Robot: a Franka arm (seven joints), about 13 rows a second.
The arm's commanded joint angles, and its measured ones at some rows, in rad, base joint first. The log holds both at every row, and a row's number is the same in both.
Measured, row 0: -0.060 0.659 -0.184 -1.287 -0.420 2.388 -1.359
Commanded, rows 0 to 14: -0.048 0.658 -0.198 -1.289 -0.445 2.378 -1.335; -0.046 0.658 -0.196 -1.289 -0.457 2.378 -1.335; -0.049 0.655 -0.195 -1.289 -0.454 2.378 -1.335; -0.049 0.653 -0.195 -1.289 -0.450 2.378 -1.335; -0.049 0.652 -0.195 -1.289 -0.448 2.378 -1.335; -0.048 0.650 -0.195 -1.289 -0.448 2.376 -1.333; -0.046 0.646 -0.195 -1.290 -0.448 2.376 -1.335; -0.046 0.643 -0.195 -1.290 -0.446 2.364 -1.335; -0.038 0.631 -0.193 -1.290 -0.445 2.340 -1.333; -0.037 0.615 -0.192 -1.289 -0.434 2.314 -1.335; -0.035 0.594 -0.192 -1.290 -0.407 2.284 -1.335; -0.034 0.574 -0.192 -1.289 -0.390 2.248 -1.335; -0.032 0.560 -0.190 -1.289 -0.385 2.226 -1.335; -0.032 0.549 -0.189 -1.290 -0.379 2.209 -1.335; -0.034 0.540 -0.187 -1.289 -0.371 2.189 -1.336
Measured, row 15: -0.042 0.577 -0.184 -1.268 -0.395 2.230 -1.349
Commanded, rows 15 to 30: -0.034 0.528 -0.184 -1.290 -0.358 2.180 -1.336; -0.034 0.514 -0.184 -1.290 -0.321 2.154 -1.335; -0.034 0.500 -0.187 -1.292 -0.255 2.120 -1.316; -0.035 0.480 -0.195 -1.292 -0.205 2.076 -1.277; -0.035 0.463 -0.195 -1.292 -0.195 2.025 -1.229; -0.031 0.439 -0.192 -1.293 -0.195 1.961 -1.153; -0.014 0.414 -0.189 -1.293 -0.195 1.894 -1.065; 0.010 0.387 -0.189 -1.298 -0.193 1.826 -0.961; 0.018 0.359 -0.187 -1.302 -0.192 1.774 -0.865; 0.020 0.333 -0.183 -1.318 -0.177 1.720 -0.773; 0.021 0.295 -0.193 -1.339 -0.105 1.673 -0.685; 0.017 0.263 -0.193 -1.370 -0.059 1.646 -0.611; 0.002 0.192 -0.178 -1.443 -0.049 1.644 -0.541; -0.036 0.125 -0.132 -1.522 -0.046 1.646 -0.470; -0.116 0.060 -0.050 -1.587 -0.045 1.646 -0.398; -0.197 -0.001 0.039 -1.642 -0.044 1.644 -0.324
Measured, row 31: -0.078 0.165 -0.090 -1.463 -0.067 1.629 -0.440
